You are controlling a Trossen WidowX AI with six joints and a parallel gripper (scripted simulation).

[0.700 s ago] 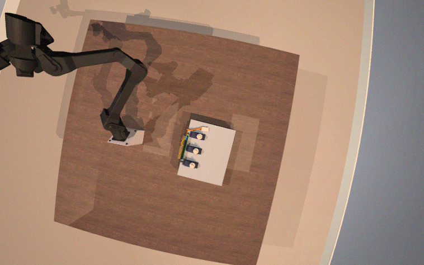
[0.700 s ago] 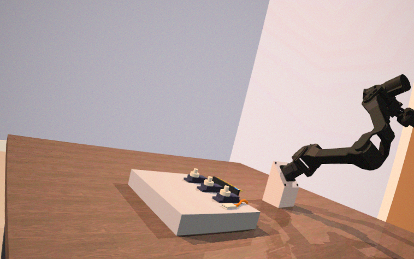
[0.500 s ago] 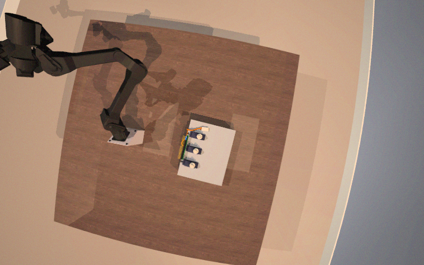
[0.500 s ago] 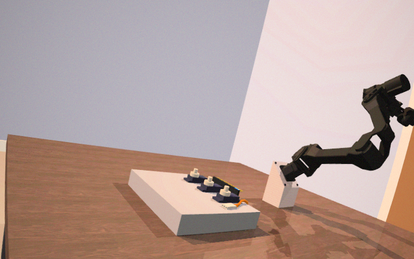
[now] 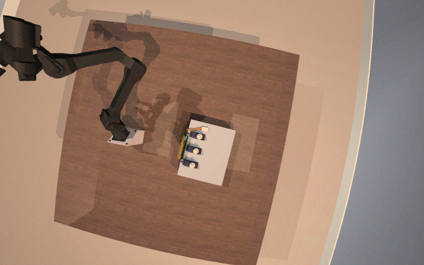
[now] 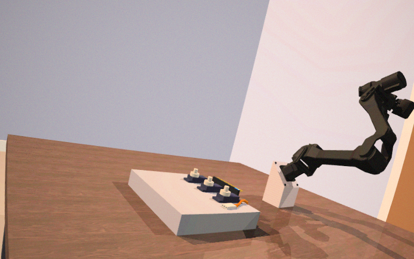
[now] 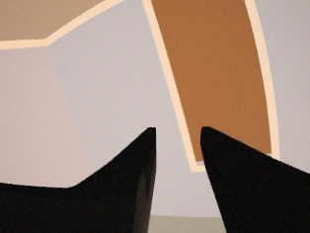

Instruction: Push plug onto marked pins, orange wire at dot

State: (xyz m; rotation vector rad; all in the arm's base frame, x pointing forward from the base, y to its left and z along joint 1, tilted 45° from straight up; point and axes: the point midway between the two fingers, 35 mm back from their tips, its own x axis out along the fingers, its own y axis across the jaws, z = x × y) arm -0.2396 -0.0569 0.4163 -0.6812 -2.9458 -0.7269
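My gripper tip is 570 mm short of the blue band, 240 mm to the left of it and 380 mm above it. The rest, counted from my gripper tip: holder (720 mm ahead, 310 mm to the right, 430 mm below).
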